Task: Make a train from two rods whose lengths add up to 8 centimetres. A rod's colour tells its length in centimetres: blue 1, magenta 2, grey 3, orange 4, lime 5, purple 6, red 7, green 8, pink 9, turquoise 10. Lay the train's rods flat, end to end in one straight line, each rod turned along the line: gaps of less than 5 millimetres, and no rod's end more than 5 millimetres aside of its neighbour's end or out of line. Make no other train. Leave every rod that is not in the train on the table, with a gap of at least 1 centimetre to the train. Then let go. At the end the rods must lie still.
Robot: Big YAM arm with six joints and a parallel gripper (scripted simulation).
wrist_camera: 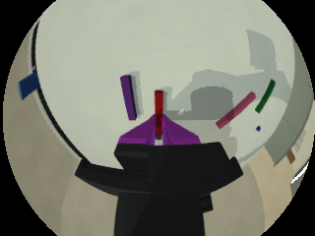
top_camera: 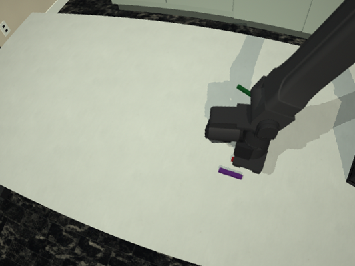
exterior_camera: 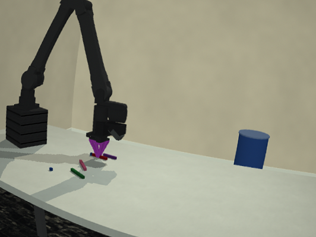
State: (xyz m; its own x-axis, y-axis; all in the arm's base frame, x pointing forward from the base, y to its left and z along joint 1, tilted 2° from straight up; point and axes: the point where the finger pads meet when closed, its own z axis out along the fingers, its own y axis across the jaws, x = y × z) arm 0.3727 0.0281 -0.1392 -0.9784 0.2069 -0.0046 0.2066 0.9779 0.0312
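Now: hand 1 cm short of the red rod. From my hand the other things lie so: pink rod: 13 cm to the right, 1 cm below, 1 cm behind; green rod: 22 cm to the right, 1 cm below, 1 cm ahead; purple rod: 4 cm ahead, 3 cm to the left, 1 cm below.
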